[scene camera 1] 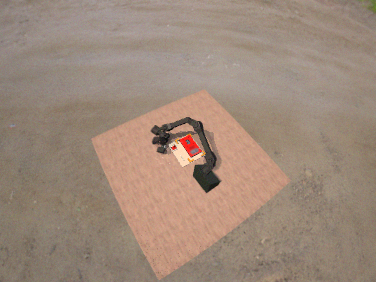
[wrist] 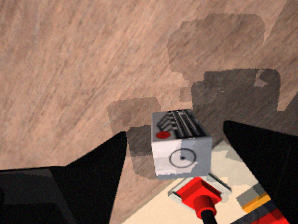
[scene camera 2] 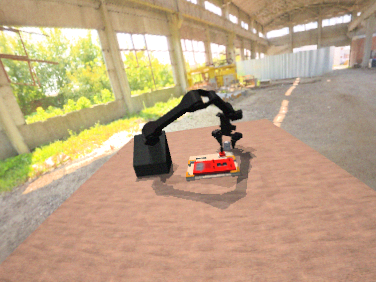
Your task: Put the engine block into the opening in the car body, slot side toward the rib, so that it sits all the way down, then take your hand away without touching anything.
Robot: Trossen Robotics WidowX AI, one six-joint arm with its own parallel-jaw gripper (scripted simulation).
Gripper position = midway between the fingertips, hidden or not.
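Note:
My gripper (wrist: pixel 174 131) holds nothing, and it is open. An engine block (wrist: pixel 181 146) is there for me to see as well.

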